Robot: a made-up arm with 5 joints.
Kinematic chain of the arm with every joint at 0, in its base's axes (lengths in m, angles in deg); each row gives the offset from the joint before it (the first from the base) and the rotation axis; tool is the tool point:
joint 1: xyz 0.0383 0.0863 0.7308 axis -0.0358 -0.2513 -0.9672
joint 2: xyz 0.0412 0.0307 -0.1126 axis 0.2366 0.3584 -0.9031
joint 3: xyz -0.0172 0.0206 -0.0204 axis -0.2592 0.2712 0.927
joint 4: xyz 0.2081 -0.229 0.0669 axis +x
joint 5: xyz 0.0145 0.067 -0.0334 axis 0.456 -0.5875 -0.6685
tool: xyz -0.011 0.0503 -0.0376
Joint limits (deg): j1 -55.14..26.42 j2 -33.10..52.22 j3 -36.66..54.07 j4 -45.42..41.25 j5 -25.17..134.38
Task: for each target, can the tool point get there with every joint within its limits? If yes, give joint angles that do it. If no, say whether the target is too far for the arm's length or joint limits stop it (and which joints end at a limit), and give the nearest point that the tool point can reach.
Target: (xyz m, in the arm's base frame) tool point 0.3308 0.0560 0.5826
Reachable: yes | joints -1.91 -21.11 -1.04 -32.51 16.74
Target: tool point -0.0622 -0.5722 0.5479
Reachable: no: too far | nearest point 0.0329 -0.2179 0.6124 | short by 0.372 m
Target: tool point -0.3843 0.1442 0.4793
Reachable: no: joint limits stop it (at a limit: joint 1, joint 2, joint 3, joint 4, joint 5) | nearest point -0.1210 0.0216 0.4823 | short by 0.290 m
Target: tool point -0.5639 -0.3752 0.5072
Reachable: no: too far | nearest point -0.1617 -0.0883 0.6362 | short by 0.511 m
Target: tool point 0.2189 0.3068 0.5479
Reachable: yes | joints -25.04 -7.37 37.20 -2.34 27.68
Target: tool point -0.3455 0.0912 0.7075
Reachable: no: joint limits stop it (at a limit: joint 1, joint 2, joint 3, joint 4, joint 5) | nearest point -0.1673 -0.0806 0.6368 | short by 0.257 m
